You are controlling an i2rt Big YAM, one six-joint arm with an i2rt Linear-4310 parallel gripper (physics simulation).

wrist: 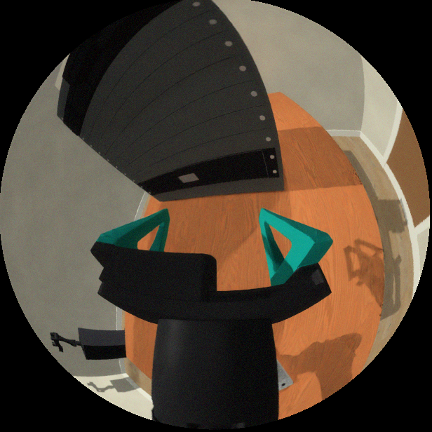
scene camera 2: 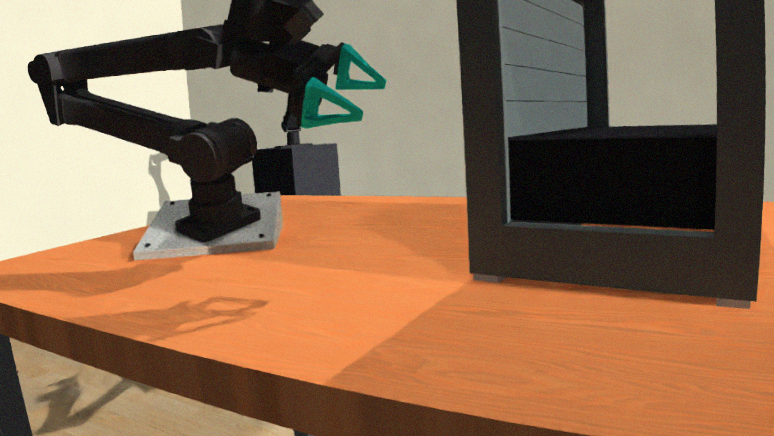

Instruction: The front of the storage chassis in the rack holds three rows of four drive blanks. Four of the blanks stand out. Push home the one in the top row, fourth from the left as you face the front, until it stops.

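Where they show: gripper, fingertip midpoint: [scene camera 2: 374, 99]; arm's base at its link origin: [scene camera 2: 219, 224].
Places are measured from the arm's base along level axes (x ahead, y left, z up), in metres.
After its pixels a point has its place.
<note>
The rack [scene camera 2: 482, 178] @(z 0.082, x 0.493, y 0.001 m) [wrist: 276, 182] stands at the right in the scene view and at the top in the wrist view. Its front shows plain grey panels [wrist: 175, 95] above a black unit [wrist: 230, 166] with a small light label. A very dark area lies above the panels at the upper left of the wrist view; no drive blanks or rows can be made out in it. The top-row fourth blank does not show in either view. My gripper [scene camera 2: 373, 99] @(z 0.178, x 0.299, y 0.063 m) [wrist: 214, 213] is open, with nothing between its teal fingers. It hangs above the table, apart from the rack front, fingertips towards the rack.
The rack stands on the wooden table [scene camera 2: 270, 319] @(z -0.033, x 0.370, y -0.202 m) [wrist: 200, 220]. The arm's pale base plate [scene camera 2: 238, 238] @(z -0.015, x 0.072, y -0.015 m) [wrist: 284, 381] is bolted on the table to the left of the rack. A dark box [scene camera 2: 315, 168] [wrist: 104, 344] stands behind the arm, beyond the table edge.
</note>
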